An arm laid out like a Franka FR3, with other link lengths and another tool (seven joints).
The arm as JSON. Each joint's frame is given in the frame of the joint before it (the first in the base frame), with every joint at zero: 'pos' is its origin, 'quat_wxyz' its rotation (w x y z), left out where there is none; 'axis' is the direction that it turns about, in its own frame. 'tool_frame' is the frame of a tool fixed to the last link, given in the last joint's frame.
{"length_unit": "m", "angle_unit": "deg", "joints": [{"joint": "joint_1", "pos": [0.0, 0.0, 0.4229], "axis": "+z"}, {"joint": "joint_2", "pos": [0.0, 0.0, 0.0], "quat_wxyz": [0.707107, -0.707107, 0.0, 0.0], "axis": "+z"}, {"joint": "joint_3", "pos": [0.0, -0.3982, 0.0], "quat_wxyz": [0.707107, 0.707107, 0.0, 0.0], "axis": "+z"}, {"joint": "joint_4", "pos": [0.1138, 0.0, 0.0], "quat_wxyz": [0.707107, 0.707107, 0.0, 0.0], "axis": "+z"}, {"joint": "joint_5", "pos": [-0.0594, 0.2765, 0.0], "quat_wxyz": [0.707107, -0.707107, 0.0, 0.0], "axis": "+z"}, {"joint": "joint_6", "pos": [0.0, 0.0, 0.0], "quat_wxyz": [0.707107, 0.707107, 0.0, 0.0], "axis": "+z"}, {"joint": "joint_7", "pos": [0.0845, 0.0, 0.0], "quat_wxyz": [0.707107, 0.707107, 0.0, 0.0], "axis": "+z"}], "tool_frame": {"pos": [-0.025, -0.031, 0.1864], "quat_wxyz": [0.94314, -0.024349, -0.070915, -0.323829]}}
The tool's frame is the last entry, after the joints.
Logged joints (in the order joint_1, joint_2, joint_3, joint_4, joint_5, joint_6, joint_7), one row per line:
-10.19, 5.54, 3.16, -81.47, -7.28, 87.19, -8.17
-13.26, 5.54, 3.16, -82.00, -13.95, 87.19, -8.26
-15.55, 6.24, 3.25, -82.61, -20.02, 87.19, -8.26
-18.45, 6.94, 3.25, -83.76, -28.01, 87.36, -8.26
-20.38, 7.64, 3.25, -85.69, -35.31, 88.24, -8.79
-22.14, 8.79, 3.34, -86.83, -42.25, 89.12, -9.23
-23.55, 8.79, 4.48, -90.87, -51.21, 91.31, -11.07
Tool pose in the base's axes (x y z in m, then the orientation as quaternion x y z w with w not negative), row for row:
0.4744, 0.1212, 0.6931, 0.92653, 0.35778, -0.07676, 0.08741
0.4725, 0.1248, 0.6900, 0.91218, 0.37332, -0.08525, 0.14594
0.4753, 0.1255, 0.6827, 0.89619, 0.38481, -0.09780, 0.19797
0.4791, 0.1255, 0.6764, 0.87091, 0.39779, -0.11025, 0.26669
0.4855, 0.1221, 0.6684, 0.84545, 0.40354, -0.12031, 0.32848
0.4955, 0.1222, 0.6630, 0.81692, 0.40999, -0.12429, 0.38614
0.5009, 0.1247, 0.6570, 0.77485, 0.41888, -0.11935, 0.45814
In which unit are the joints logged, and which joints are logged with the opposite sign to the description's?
The joints are logged in degrees. Opposite sign: joint_1, joint_7.
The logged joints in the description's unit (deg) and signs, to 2 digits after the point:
10.19, 5.54, 3.16, -81.47, -7.28, 87.19, 8.17
13.26, 5.54, 3.16, -82.00, -13.95, 87.19, 8.26
15.55, 6.24, 3.25, -82.61, -20.02, 87.19, 8.26
18.45, 6.94, 3.25, -83.76, -28.01, 87.36, 8.26
20.38, 7.64, 3.25, -85.69, -35.31, 88.24, 8.79
22.14, 8.79, 3.34, -86.83, -42.25, 89.12, 9.23
23.55, 8.79, 4.48, -90.87, -51.21, 91.31, 11.07

